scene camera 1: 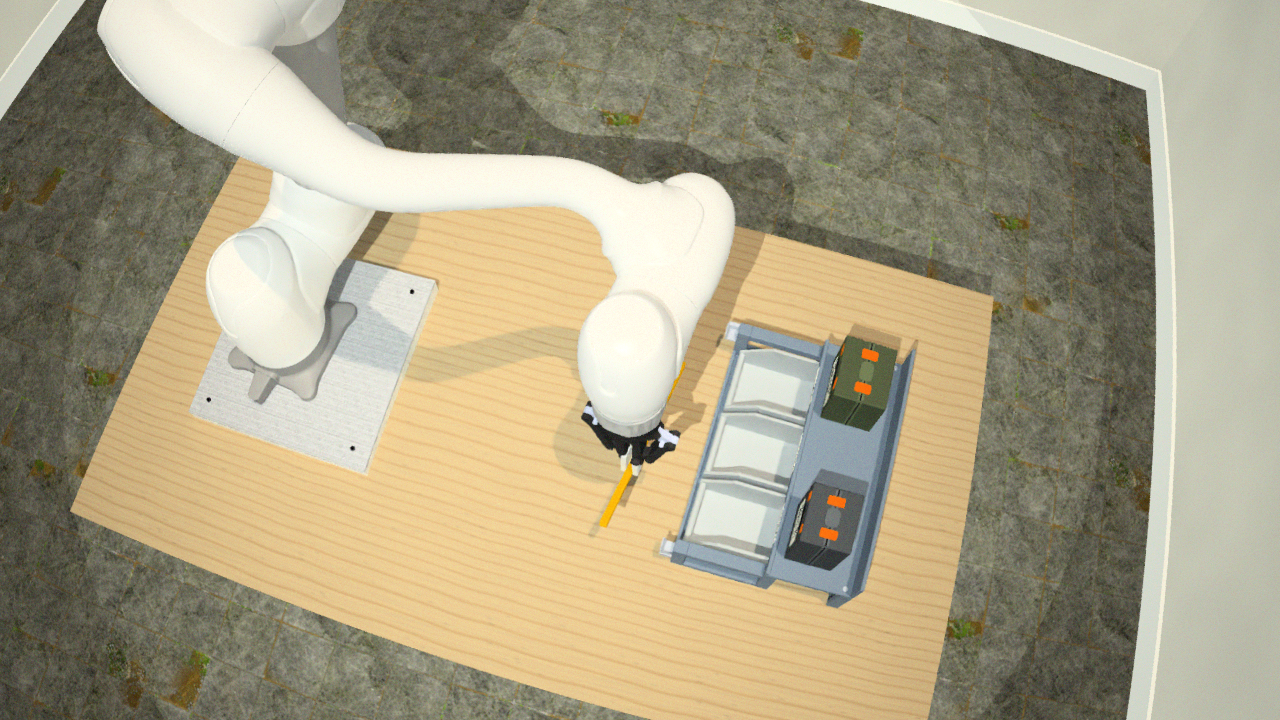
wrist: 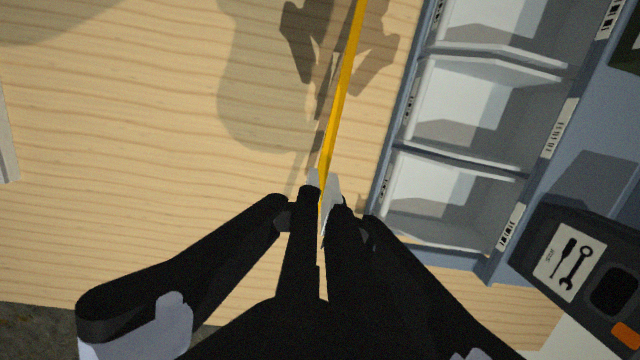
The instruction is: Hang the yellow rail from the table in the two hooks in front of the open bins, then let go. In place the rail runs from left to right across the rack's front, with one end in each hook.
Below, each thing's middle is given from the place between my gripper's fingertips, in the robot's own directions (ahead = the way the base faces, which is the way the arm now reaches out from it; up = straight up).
I see my gripper 28 cm short of the dark grey case (scene camera 1: 826, 520) and 4 cm below it.
